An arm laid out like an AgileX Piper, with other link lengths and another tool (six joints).
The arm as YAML. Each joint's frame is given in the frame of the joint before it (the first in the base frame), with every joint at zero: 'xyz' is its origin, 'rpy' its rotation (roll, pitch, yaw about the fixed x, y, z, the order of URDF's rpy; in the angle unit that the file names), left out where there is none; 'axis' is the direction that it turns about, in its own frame. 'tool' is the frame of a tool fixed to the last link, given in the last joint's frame.
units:
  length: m
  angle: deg
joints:
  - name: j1
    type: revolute
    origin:
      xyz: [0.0, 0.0, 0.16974]
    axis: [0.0, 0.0, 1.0]
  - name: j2
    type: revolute
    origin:
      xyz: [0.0, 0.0, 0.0]
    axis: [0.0, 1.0, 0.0]
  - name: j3
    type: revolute
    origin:
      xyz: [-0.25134, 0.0, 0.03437]
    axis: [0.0, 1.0, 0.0]
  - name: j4
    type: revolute
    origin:
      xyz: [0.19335, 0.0, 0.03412]
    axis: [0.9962, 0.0, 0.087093]
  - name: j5
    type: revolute
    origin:
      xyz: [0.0, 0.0, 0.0]
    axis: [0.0, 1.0, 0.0]
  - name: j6
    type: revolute
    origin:
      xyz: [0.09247, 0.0, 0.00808]
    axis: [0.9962, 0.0, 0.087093]
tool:
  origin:
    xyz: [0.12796, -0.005, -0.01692]
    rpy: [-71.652, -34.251, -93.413]
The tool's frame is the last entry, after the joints.
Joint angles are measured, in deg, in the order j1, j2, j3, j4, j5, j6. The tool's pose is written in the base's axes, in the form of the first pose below.
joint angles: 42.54, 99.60, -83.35, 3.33, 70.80, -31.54
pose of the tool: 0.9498, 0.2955, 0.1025, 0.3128, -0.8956, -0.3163, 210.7, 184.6, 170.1
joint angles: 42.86, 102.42, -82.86, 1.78, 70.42, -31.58
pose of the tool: 0.9478, 0.3115, 0.0675, 0.3179, -0.9078, -0.2737, 212.9, 180.8, 154.9
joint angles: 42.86, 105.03, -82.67, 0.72, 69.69, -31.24
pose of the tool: 0.9490, 0.3125, 0.0419, 0.3130, -0.9178, -0.2441, 216.2, 178.7, 141.7
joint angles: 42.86, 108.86, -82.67, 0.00, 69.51, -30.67
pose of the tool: 0.9514, 0.3078, -0.0111, 0.2989, -0.9314, -0.2080, 216.5, 175.5, 123.2
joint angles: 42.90, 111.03, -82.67, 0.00, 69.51, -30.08
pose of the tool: 0.9535, 0.2979, -0.0452, 0.2844, -0.9393, -0.1917, 214.6, 174.4, 112.7
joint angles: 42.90, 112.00, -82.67, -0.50, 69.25, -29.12
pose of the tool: 0.9572, 0.2846, -0.0524, 0.2714, -0.9458, -0.1784, 215.5, 173.1, 108.1
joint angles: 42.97, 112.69, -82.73, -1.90, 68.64, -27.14
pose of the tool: 0.9642, 0.2618, -0.0411, 0.2525, -0.9547, -0.1573, 219.3, 171.2, 105.0
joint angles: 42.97, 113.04, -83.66, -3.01, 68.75, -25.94
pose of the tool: 0.9682, 0.2491, -0.0242, 0.2431, -0.9591, -0.1452, 224.4, 171.0, 106.3
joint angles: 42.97, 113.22, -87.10, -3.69, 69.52, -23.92
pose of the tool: 0.9756, 0.2187, 0.0214, 0.2193, -0.9630, -0.1566, 235.2, 178.6, 115.5
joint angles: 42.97, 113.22, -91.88, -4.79, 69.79, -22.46
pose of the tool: 0.9753, 0.1971, 0.0993, 0.2125, -0.9601, -0.1817, 252.8, 190.2, 130.6
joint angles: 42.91, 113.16, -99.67, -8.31, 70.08, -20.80
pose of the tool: 0.9551, 0.1720, 0.2414, 0.2225, -0.9541, -0.2005, 284.7, 202.7, 160.4
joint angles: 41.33, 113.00, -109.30, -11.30, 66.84, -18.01
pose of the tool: 0.8944, 0.0713, 0.4415, 0.2132, -0.9358, -0.2807, 330.8, 218.3, 206.4
